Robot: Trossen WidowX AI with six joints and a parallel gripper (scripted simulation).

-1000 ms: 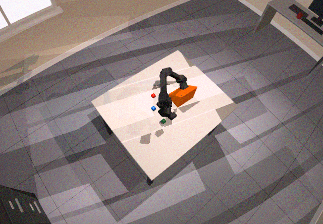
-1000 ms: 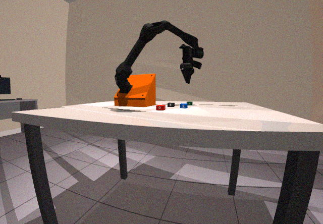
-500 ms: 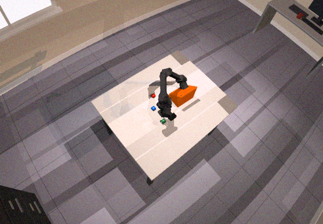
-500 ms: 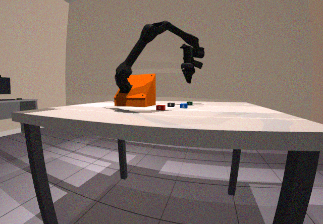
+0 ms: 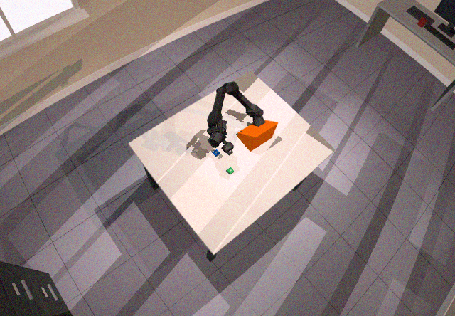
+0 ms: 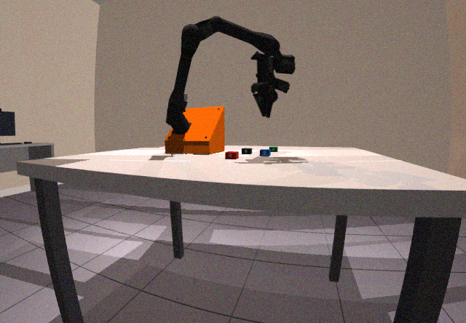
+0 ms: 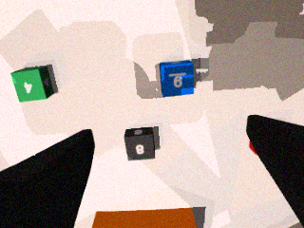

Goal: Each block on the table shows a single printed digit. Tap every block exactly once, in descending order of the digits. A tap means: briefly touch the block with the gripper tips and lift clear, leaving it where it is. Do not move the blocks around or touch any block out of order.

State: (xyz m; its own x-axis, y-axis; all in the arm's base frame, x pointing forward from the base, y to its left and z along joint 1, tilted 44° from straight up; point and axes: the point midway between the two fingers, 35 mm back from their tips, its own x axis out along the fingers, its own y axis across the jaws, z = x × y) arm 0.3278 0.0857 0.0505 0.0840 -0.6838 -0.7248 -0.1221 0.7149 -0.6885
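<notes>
The blue block is 120 mm below my gripper tip and 20 mm to the right of it. Also, from my gripper tip: green block 140 mm to the left, 120 mm below, 10 mm behind; then black block 120 mm below, 80 mm behind, 20 mm to the left; then red block 130 mm to the right, 120 mm below, 70 mm behind.
</notes>
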